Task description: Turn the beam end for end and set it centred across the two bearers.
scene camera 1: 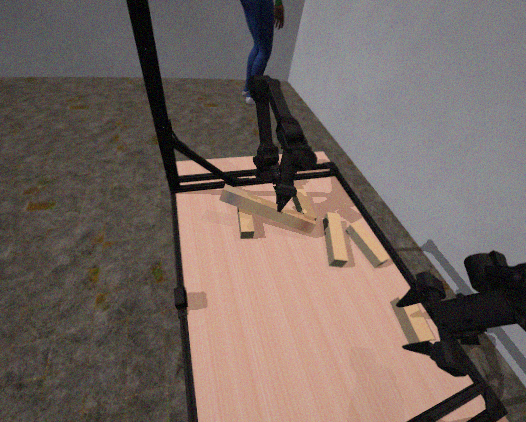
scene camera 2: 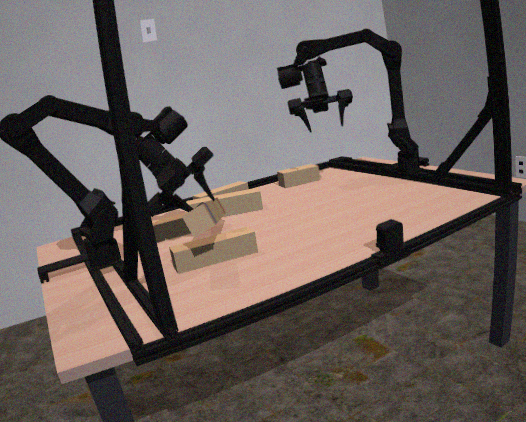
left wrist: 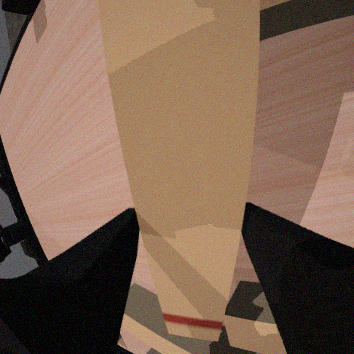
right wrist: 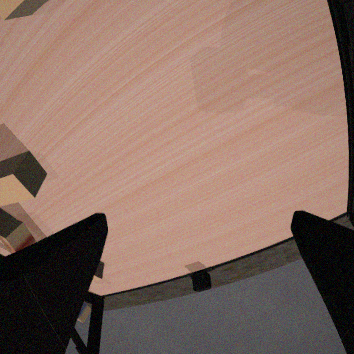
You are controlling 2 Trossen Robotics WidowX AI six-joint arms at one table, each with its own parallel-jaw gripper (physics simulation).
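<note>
A long wooden beam (scene camera 1: 250,202) (scene camera 2: 198,221) (left wrist: 185,135) has a blue mark near its left end in scene camera 1 and a red stripe near the other. It lies tilted in my left gripper (scene camera 1: 291,209) (scene camera 2: 202,204) (left wrist: 191,215), which is shut on it. The beam is over two wooden bearers, one at the left (scene camera 1: 246,224) (scene camera 2: 220,251) and one partly hidden behind the beam (scene camera 1: 304,202) (scene camera 2: 171,228). Its shadow falls on the nearer bearer in scene camera 2; any contact is unclear. My right gripper (scene camera 1: 402,325) (scene camera 2: 326,128) (right wrist: 201,222) is open, high above the table.
Two more wooden blocks lie right of the bearers in scene camera 1, a thick one (scene camera 1: 335,240) (scene camera 2: 235,202) and a slanted one (scene camera 1: 368,243). Another block (scene camera 1: 413,322) (scene camera 2: 299,176) lies near the right edge, below my right gripper. A black frame (scene camera 1: 180,260) borders the table.
</note>
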